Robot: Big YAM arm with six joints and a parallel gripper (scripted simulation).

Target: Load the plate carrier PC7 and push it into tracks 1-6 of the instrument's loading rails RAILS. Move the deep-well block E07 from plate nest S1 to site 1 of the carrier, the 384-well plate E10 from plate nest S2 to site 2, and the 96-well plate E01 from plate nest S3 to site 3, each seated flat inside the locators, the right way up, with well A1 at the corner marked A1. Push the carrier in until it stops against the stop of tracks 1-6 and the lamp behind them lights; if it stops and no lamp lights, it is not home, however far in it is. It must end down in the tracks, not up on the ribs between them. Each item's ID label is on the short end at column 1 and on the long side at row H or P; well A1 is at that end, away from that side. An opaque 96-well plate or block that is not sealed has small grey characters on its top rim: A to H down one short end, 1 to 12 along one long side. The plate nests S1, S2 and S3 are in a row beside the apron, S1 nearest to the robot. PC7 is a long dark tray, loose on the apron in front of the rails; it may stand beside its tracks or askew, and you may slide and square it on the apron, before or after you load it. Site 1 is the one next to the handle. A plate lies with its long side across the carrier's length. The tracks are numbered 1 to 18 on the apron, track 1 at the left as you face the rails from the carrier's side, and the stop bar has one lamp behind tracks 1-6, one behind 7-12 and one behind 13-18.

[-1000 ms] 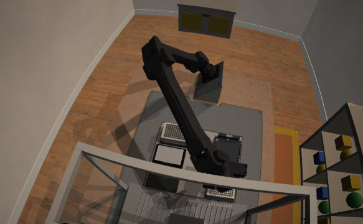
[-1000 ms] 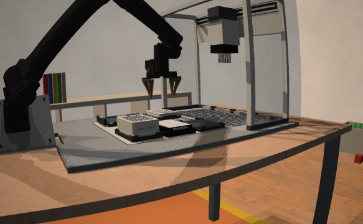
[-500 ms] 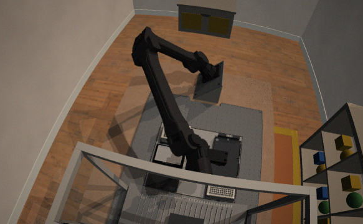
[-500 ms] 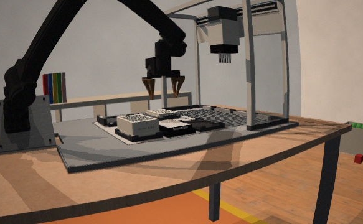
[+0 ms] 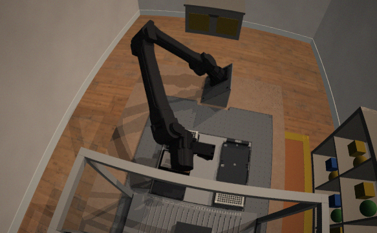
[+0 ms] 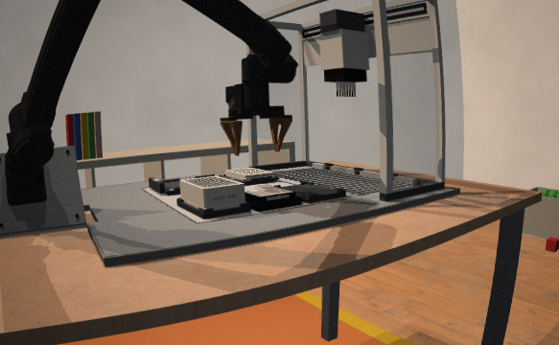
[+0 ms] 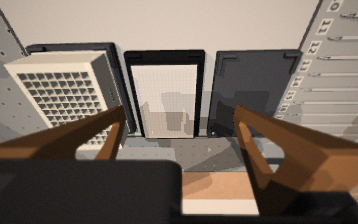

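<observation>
The nest S2 lies 20 mm behind my hand, 40 mm to the right of it and 100 mm below it. Also, from my hand: nest S1: 130 mm behind, 30 mm to the right, 100 mm below; then nest S3: 100 mm ahead, 50 mm to the right, 100 mm below; then dark carrier PC7: 10 mm behind, 220 mm to the left, 90 mm below.
</observation>
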